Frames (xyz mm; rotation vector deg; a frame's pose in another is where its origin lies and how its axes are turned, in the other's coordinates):
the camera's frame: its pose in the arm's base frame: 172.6 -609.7 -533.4 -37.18 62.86 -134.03
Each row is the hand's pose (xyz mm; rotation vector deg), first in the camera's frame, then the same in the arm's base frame.
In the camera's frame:
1: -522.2 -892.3 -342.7 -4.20 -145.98 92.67
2: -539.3 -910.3 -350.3 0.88 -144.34 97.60
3: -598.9 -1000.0 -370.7 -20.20 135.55 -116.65
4: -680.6 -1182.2 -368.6 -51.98 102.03 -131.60
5: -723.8 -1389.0 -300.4 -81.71 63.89 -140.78
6: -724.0 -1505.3 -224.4 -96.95 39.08 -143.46
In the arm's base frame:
1: 183.5 402.3 -130.8 -64.47 -3.37 34.78
2: 188.4 427.0 -124.5 -60.08 -5.79 34.54
3: 203.3 524.9 -77.6 -42.57 -14.40 34.25
4: 228.9 675.7 50.9 -13.47 -27.31 27.96
5: 258.6 779.8 244.7 15.41 -36.61 15.02
6: 278.9 802.6 380.2 31.98 -39.75 5.13

